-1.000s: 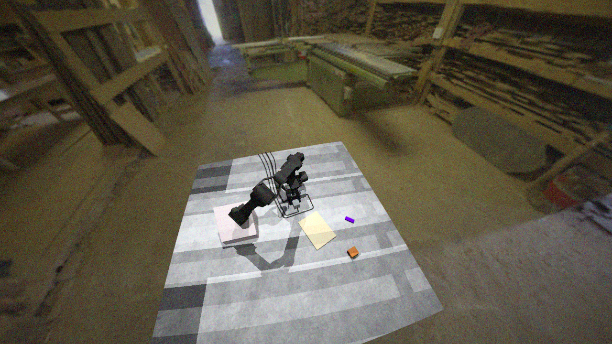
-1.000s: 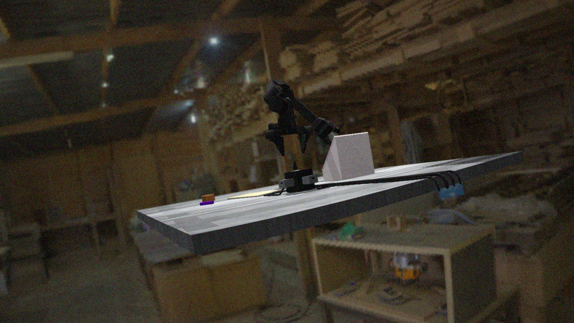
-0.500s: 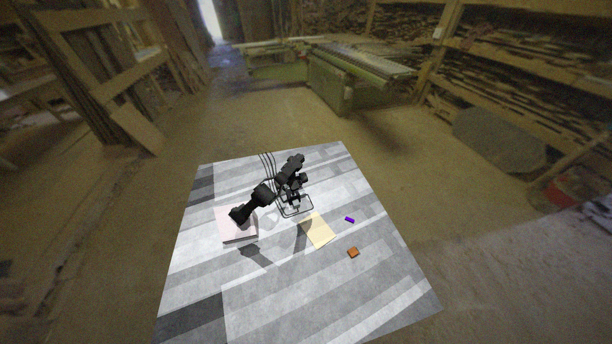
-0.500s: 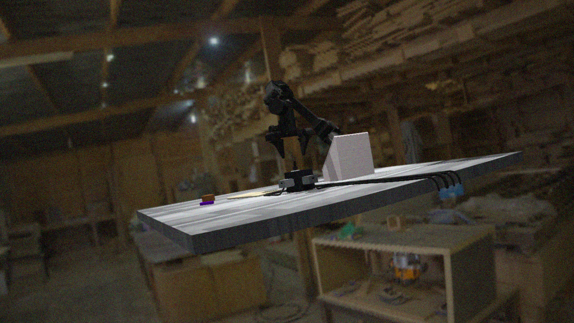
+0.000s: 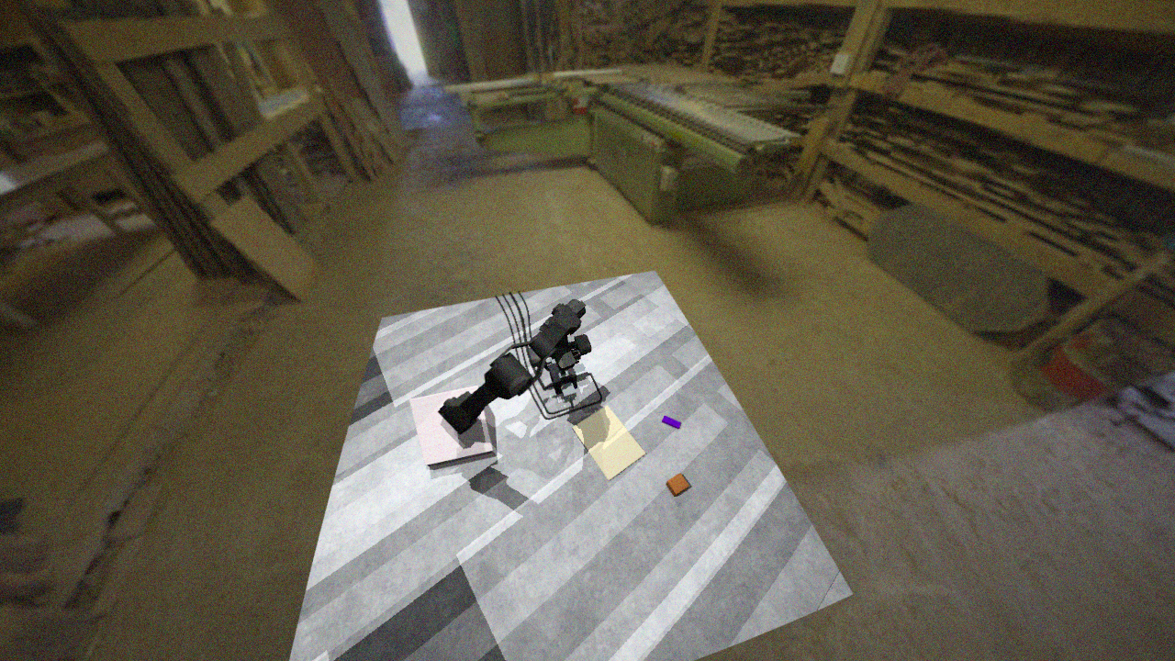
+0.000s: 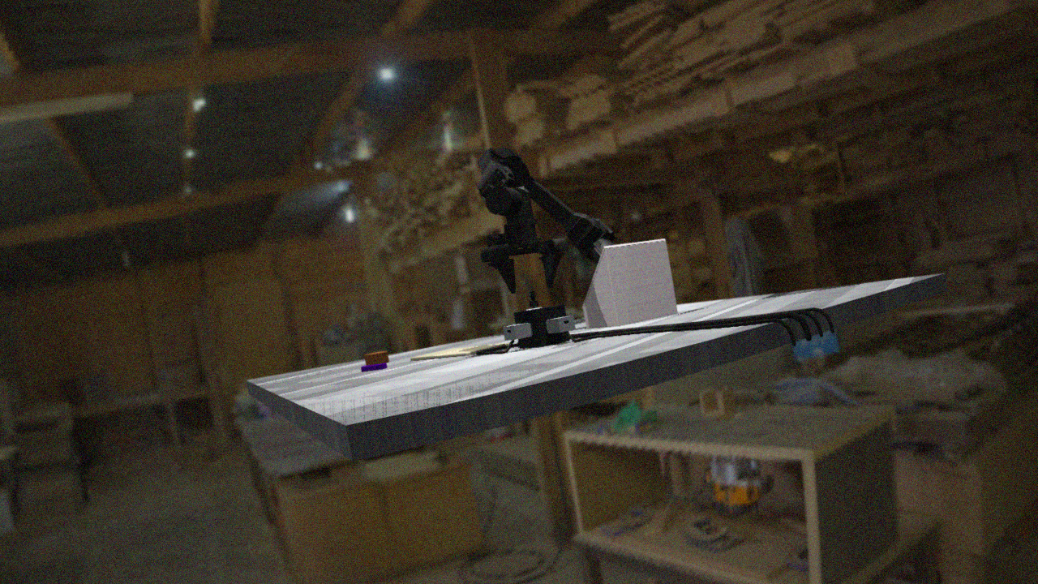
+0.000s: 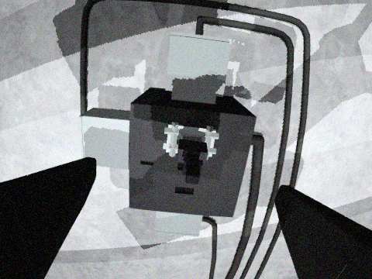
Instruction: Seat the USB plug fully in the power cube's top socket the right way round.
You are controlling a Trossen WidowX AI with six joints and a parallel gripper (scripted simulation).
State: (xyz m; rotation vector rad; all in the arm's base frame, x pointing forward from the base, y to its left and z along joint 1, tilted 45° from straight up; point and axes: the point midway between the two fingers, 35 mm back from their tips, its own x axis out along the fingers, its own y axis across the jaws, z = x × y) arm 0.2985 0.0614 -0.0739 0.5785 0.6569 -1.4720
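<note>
Now: gripper tip 20 mm above the USB plug. Round my gripper tip: cream sheet (230 mm to the right, 110 mm below, 90 mm ahead); purple piece (300 mm ahead, 230 mm to the right, 110 mm below); orange block (410 mm to the right, 230 mm ahead, 100 mm below).
</note>
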